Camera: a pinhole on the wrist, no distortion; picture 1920 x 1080 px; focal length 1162.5 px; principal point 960.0 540.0 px. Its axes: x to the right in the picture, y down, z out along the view. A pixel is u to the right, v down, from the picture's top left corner.
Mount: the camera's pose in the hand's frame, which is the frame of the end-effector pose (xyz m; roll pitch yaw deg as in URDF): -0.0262 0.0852 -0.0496 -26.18 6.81 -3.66
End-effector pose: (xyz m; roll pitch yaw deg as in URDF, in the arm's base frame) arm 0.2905 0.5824 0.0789 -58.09 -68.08 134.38
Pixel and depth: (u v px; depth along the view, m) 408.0 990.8 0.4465
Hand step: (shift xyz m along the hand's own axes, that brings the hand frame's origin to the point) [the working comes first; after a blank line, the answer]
In the camera's frame: -0.2120 0.1731 0.4465

-0.1754 0.4478 0.2976
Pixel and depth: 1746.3 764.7 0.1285
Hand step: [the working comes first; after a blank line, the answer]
In the camera's frame: 0.0869 0.0248 0.1285

0.0773 0.1577 0.0437
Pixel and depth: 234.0 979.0 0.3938
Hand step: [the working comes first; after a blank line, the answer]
In the camera's frame: -0.2459 0.1487 0.3938

-0.2162 0.4052 0.2653
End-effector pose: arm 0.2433 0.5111 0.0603 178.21 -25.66 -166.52
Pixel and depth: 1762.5 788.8 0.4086
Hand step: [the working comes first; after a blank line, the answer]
In the camera's frame: 0.2821 0.0874 0.4086

0.3086 0.3231 0.2427
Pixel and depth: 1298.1 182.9 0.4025
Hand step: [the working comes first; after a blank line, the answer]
In the camera's frame: 0.1171 -0.1236 0.4025

0.1433 0.1411 0.3493
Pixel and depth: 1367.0 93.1 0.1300
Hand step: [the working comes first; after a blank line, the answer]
In the camera's frame: 0.0455 -0.0500 0.1300

0.0361 0.0937 0.0827
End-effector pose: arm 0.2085 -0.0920 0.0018 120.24 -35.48 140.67
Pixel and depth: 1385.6 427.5 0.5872
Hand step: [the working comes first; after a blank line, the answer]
In the camera's frame: 0.2150 -0.0568 0.5872

0.2654 0.2750 0.4730
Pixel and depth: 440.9 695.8 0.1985
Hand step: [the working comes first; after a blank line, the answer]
In the camera's frame: -0.0886 0.0266 0.1985

-0.0872 0.2008 0.1261
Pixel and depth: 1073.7 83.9 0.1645
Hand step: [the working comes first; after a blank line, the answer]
In the camera's frame: 0.0161 -0.0645 0.1645

0.0115 0.0975 0.1233
